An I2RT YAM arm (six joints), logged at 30 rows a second.
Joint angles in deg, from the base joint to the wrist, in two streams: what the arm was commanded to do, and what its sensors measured. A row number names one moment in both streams.
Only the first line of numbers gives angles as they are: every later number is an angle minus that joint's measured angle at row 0.
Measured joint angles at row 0: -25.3, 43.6, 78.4, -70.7, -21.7, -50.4
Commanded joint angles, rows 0 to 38: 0.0, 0.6, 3.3, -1.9, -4.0, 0.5; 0.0, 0.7, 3.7, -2.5, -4.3, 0.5; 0.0, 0.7, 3.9, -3.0, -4.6, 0.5; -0.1, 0.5, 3.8, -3.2, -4.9, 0.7; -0.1, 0.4, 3.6, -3.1, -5.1, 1.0; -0.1, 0.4, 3.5, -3.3, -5.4, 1.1; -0.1, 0.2, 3.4, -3.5, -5.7, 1.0; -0.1, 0.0, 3.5, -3.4, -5.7, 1.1; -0.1, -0.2, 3.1, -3.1, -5.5, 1.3; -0.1, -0.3, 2.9, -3.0, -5.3, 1.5; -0.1, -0.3, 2.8, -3.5, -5.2, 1.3; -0.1, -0.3, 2.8, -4.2, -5.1, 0.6; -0.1, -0.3, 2.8, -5.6, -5.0, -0.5; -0.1, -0.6, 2.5, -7.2, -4.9, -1.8; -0.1, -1.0, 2.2, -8.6, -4.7, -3.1; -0.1, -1.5, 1.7, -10.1, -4.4, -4.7; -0.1, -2.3, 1.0, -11.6, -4.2, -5.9; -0.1, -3.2, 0.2, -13.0, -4.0, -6.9; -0.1, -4.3, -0.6, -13.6, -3.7, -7.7; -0.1, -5.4, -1.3, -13.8, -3.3, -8.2; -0.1, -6.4, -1.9, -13.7, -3.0, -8.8; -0.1, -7.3, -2.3, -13.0, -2.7, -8.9; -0.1, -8.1, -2.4, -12.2, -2.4, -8.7; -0.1, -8.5, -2.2, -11.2, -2.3, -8.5; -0.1, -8.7, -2.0, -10.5, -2.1, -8.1; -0.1, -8.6, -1.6, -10.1, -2.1, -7.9; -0.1, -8.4, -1.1, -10.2, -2.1, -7.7; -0.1, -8.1, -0.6, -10.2, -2.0, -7.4; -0.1, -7.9, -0.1, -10.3, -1.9, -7.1; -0.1, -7.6, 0.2, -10.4, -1.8, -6.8; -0.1, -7.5, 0.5, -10.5, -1.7, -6.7; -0.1, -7.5, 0.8, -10.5, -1.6, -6.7; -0.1, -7.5, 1.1, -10.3, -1.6, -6.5; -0.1, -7.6, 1.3, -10.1, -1.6, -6.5; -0.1, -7.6, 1.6, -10.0, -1.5, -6.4; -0.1, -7.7, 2.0, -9.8, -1.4, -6.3; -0.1, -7.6, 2.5, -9.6, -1.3, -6.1; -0.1, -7.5, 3.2, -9.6, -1.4, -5.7; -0.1, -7.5, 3.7, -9.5, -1.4, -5.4
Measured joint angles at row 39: 0.0, -8.1, 0.5, -11.6, -1.8, -7.0
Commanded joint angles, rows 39 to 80: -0.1, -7.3, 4.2, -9.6, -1.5, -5.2; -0.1, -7.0, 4.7, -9.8, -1.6, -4.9; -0.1, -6.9, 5.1, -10.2, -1.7, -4.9; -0.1, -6.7, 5.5, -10.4, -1.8, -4.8; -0.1, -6.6, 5.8, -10.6, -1.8, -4.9; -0.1, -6.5, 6.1, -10.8, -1.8, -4.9; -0.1, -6.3, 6.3, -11.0, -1.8, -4.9; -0.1, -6.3, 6.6, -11.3, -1.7, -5.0; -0.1, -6.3, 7.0, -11.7, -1.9, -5.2; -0.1, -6.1, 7.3, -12.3, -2.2, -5.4; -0.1, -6.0, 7.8, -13.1, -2.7, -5.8; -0.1, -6.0, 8.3, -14.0, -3.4, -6.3; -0.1, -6.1, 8.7, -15.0, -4.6, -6.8; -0.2, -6.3, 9.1, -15.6, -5.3, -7.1; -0.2, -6.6, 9.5, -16.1, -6.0, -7.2; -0.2, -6.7, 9.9, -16.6, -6.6, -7.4; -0.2, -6.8, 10.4, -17.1, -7.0, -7.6; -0.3, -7.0, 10.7, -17.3, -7.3, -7.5; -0.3, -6.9, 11.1, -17.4, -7.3, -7.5; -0.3, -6.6, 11.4, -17.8, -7.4, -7.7; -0.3, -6.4, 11.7, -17.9, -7.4, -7.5; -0.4, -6.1, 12.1, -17.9, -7.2, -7.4; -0.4, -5.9, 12.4, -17.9, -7.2, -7.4; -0.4, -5.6, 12.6, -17.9, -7.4, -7.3; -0.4, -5.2, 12.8, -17.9, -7.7, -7.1; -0.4, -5.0, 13.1, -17.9, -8.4, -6.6; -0.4, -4.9, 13.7, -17.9, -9.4, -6.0; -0.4, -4.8, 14.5, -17.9, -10.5, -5.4; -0.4, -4.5, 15.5, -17.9, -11.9, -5.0; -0.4, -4.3, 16.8, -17.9, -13.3, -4.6; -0.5, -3.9, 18.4, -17.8, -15.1, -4.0; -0.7, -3.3, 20.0, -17.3, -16.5, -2.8; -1.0, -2.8, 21.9, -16.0, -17.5, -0.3; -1.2, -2.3, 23.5, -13.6, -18.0, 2.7; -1.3, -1.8, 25.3, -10.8, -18.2, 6.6; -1.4, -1.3, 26.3, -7.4, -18.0, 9.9; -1.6, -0.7, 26.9, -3.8, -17.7, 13.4; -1.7, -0.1, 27.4, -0.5, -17.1, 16.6; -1.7, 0.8, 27.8, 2.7, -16.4, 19.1; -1.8, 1.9, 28.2, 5.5, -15.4, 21.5; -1.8, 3.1, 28.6, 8.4, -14.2, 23.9; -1.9, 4.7, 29.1, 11.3, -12.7, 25.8
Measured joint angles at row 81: -1.4, -1.3, 27.4, -4.7, -15.2, 12.2
